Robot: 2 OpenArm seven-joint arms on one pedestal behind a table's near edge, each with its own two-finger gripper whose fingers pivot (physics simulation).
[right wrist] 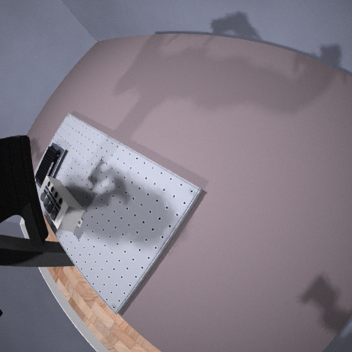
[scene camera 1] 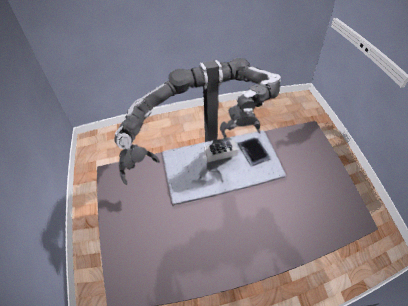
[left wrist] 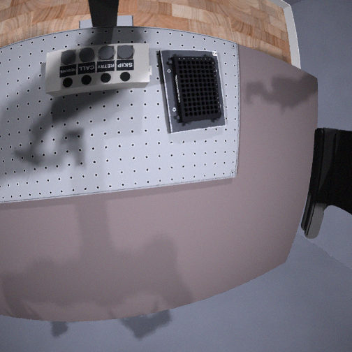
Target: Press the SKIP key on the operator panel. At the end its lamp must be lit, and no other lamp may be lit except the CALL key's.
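Observation:
The operator panel (scene camera 1: 221,156) (left wrist: 100,88) (right wrist: 72,212) is a pale box on a perforated board. In the left wrist view its lettering is upside down. The SKIP key (left wrist: 126,52) is a grey disc at the right end of its row; its label and a dark round lamp (left wrist: 125,76) lie below it. The CALL lamp (left wrist: 86,79) and the other lamps also look dark. My left gripper (scene camera 1: 241,134) is open above the board's back edge, near the panel and apart from it. My right gripper (scene camera 1: 141,171) is open, well left of the panel.
The perforated board (scene camera 1: 182,192) (left wrist: 200,155) (right wrist: 155,185) lies on a mauve mat (scene camera 1: 300,210) (left wrist: 270,200) (right wrist: 250,200). A black perforated block (scene camera 1: 255,150) (left wrist: 199,90) (right wrist: 49,160) sits beside the panel. The dark pedestal (scene camera 1: 212,110) (left wrist: 103,12) stands behind the panel.

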